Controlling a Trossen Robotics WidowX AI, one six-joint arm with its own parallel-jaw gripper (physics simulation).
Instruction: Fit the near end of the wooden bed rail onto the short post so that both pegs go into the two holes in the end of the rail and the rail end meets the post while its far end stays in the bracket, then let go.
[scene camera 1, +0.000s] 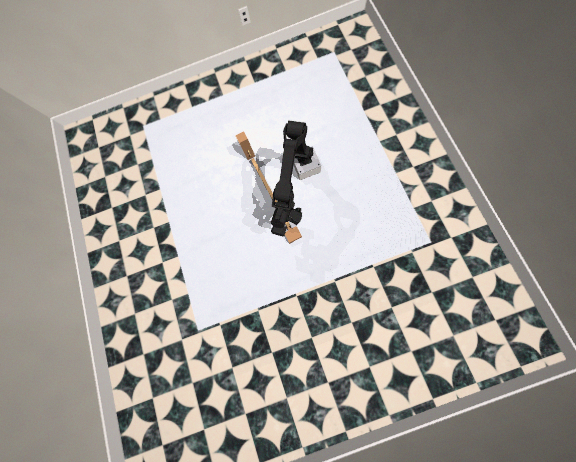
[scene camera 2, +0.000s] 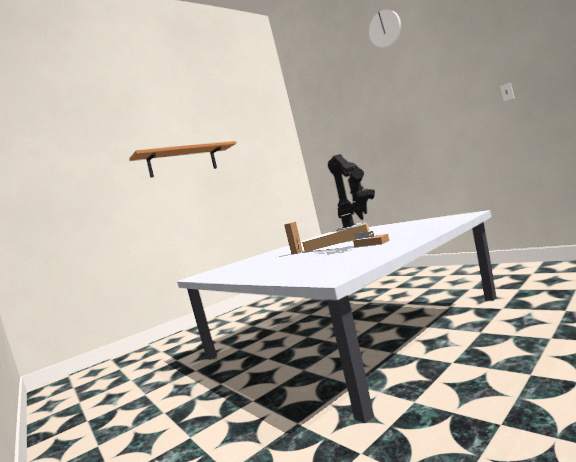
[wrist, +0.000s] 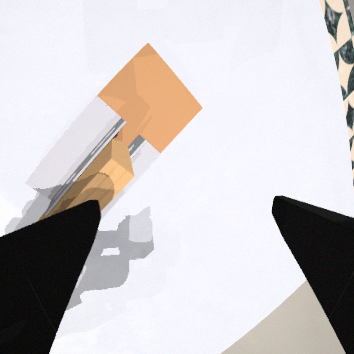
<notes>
My gripper (wrist: 187, 206) is open, holding nothing. Also in view: a wooden bed rail (scene camera 2: 346, 235). Further things: a post with bracket (wrist: 92, 129).
The wooden bed rail is seen too in the wrist view (wrist: 111, 169).
</notes>
